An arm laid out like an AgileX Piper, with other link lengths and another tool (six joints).
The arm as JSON. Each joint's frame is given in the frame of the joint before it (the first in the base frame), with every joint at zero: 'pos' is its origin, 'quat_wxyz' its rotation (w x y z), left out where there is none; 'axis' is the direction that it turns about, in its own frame. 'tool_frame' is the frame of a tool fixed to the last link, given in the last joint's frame.
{
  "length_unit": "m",
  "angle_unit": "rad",
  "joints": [
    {
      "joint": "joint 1",
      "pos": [
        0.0,
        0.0,
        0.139
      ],
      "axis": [
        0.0,
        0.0,
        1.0
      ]
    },
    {
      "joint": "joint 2",
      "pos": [
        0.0,
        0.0,
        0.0
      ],
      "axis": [
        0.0,
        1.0,
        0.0
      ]
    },
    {
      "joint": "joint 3",
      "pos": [
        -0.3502,
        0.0,
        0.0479
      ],
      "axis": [
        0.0,
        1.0,
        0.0
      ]
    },
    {
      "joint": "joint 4",
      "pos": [
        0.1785,
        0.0,
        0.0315
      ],
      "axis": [
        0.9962,
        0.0,
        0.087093
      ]
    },
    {
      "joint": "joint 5",
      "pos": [
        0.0,
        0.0,
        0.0
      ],
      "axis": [
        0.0,
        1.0,
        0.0
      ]
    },
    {
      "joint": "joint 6",
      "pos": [
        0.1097,
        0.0,
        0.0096
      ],
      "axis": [
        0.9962,
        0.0,
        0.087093
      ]
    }
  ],
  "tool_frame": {
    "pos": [
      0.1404,
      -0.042,
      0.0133
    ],
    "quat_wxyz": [
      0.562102,
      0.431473,
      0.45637,
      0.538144
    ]
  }
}
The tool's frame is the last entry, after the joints.
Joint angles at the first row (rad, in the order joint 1, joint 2, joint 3, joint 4, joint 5, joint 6):
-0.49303 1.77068 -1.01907 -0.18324 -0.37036 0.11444
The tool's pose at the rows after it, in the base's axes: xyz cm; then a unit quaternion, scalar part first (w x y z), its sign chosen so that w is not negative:
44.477 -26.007 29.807 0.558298 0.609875 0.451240 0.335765
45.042 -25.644 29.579 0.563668 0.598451 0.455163 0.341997
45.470 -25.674 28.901 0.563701 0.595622 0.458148 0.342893
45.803 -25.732 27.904 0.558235 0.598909 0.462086 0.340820
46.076 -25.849 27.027 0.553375 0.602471 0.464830 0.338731
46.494 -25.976 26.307 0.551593 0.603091 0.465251 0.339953
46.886 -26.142 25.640 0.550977 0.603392 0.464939 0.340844
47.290 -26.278 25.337 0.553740 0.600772 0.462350 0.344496
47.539 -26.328 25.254 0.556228 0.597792 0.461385 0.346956
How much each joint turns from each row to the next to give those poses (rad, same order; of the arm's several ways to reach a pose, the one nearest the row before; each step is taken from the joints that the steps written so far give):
0.00659 0.01997 0.03186 -0.00004 -0.07474 -0.02036
0.00648 0.01744 0.02077 0.00003 -0.05947 -0.01501
0.00071 0.02210 0.00892 -0.00002 -0.03256 -0.00854
0.00127 0.02132 0.00257 -0.00001 -0.00861 -0.00276
0.00002 0.01915 -0.00002 0.00003 -0.00526 -0.00119
-0.00001 0.02278 0.00006 0.00001 -0.02054 -0.00001
0.00000 0.02259 -0.00004 0.00372 -0.02216 -0.00344
0.00001 0.01909 0.00006 0.00318 -0.03024 -0.00184
0.00001 0.01024 -0.00004 0.00001 -0.01929 -0.00185

